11 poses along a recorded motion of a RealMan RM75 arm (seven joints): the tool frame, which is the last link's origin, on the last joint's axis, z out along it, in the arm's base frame.
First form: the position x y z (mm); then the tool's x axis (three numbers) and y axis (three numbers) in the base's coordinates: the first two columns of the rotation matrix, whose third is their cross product.
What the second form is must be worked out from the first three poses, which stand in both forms.
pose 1, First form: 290.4, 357.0, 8.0, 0.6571, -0.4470, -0.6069, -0.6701, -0.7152, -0.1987
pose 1, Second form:
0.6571, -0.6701, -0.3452, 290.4
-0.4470, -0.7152, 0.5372, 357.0
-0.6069, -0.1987, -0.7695, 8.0
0, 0, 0, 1

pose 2, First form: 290.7, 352.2, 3.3, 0.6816, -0.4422, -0.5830, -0.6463, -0.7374, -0.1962
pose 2, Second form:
0.6816, -0.6463, -0.3431, 290.7
-0.4422, -0.7374, 0.5105, 352.2
-0.5830, -0.1962, -0.7884, 3.3
0, 0, 0, 1

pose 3, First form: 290.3, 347.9, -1.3, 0.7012, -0.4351, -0.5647, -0.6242, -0.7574, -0.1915
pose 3, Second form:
0.7012, -0.6242, -0.3444, 290.3
-0.4351, -0.7574, 0.4868, 347.9
-0.5647, -0.1915, -0.8027, -1.3
0, 0, 0, 1

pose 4, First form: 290.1, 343.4, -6.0, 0.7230, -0.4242, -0.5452, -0.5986, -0.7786, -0.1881
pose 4, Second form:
0.7230, -0.5986, -0.3447, 290.1
-0.4242, -0.7786, 0.4624, 343.4
-0.5452, -0.1881, -0.8169, -6.0
0, 0, 0, 1

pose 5, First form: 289.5, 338.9, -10.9, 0.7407, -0.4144, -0.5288, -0.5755, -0.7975, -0.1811
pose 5, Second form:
0.7407, -0.5755, -0.3467, 289.5
-0.4144, -0.7975, 0.4385, 338.9
-0.5288, -0.1811, -0.8292, -10.9
0, 0, 0, 1

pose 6, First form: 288.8, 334.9, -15.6, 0.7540, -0.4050, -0.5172, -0.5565, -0.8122, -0.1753
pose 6, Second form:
0.7540, -0.5565, -0.3491, 288.8
-0.4050, -0.8122, 0.4200, 334.9
-0.5172, -0.1753, -0.8378, -15.6
0, 0, 0, 1

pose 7, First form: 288.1, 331.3, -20.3, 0.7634, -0.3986, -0.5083, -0.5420, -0.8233, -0.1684
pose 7, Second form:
0.7634, -0.5420, -0.3514, 288.1
-0.3986, -0.8233, 0.4041, 331.3
-0.5083, -0.1684, -0.8445, -20.3
0, 0, 0, 1

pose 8, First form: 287.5, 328.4, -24.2, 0.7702, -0.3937, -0.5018, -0.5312, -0.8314, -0.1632
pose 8, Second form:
0.7702, -0.5312, -0.3529, 287.5
-0.3937, -0.8314, 0.3923, 328.4
-0.5018, -0.1632, -0.8495, -24.2
0, 0, 0, 1

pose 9, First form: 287.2, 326.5, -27.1, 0.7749, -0.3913, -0.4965, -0.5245, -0.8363, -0.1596
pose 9, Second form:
0.7749, -0.5245, -0.3528, 287.2
-0.3913, -0.8363, 0.3841, 326.5
-0.4965, -0.1596, -0.8533, -27.1
0, 0, 0, 1

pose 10, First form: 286.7, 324.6, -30.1, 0.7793, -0.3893, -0.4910, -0.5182, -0.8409, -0.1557
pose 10, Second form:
0.7793, -0.5182, -0.3523, 286.7
-0.3893, -0.8409, 0.3758, 324.6
-0.4910, -0.1557, -0.8570, -30.1
0, 0, 0, 1

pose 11, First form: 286.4, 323.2, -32.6, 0.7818, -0.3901, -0.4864, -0.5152, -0.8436, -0.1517
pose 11, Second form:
0.7818, -0.5152, -0.3511, 286.4
-0.3901, -0.8436, 0.3692, 323.2
-0.4864, -0.1517, -0.8605, -32.6
0, 0, 0, 1

